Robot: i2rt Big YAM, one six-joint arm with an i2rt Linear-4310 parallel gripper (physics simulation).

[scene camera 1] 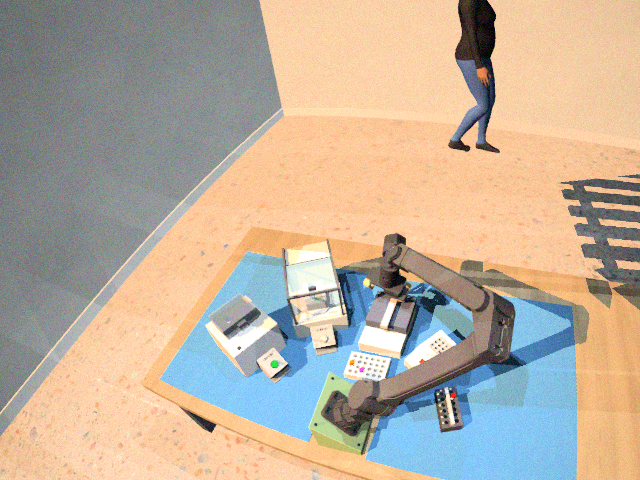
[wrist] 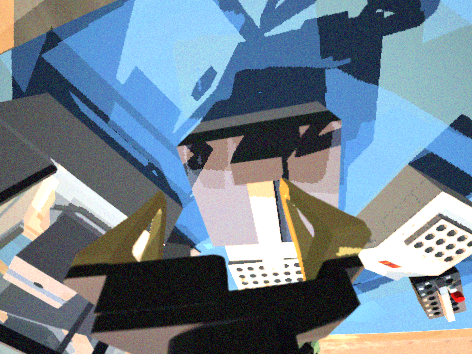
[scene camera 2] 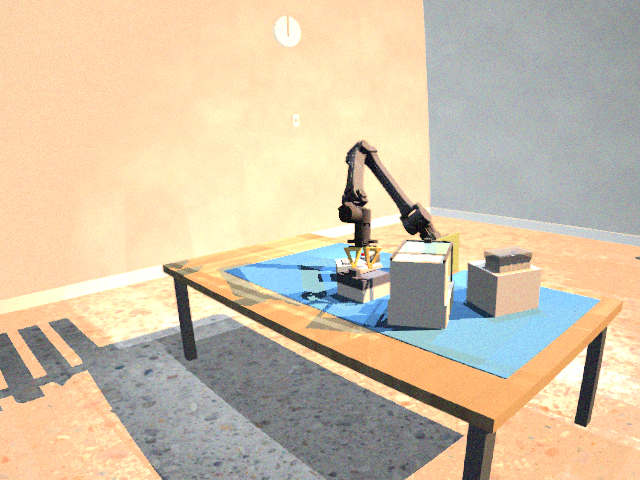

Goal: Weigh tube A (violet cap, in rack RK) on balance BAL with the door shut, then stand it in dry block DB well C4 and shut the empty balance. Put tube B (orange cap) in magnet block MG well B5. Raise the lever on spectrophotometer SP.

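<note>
My gripper [scene camera 1: 388, 290] [scene camera 2: 363, 264] [wrist: 222, 190] is open and empty, pointing down over the rear of spectrophotometer SP [scene camera 1: 379, 342] [scene camera 2: 356, 294] [wrist: 225, 215], which has a dark grey lid and a pale strip [scene camera 1: 388, 314] [wrist: 267, 215] along its top. Tube A's violet cap [scene camera 1: 361, 369] and tube B's orange cap [scene camera 1: 352, 362] show in white rack RK [scene camera 1: 369, 355] [wrist: 265, 274]; the gripper body hides them in the wrist view. Balance BAL [scene camera 1: 336, 316] [scene camera 2: 418, 294] [wrist: 105, 160] is a glass-topped box; its door state is unclear. White dry block DB [scene camera 1: 413, 360] [wrist: 395, 257] and dark magnet block MG [scene camera 1: 443, 421] [wrist: 429, 300] stand right.
A grey-lidded machine [scene camera 1: 258, 335] [scene camera 2: 501, 289] stands left of the balance, with a green-button box [scene camera 1: 274, 364] before it. A button box [scene camera 1: 324, 338] stands before the balance. A red cap [scene camera 1: 452, 395] [wrist: 457, 297] shows at the magnet block. A person [scene camera 1: 475, 67] stands beyond the table.
</note>
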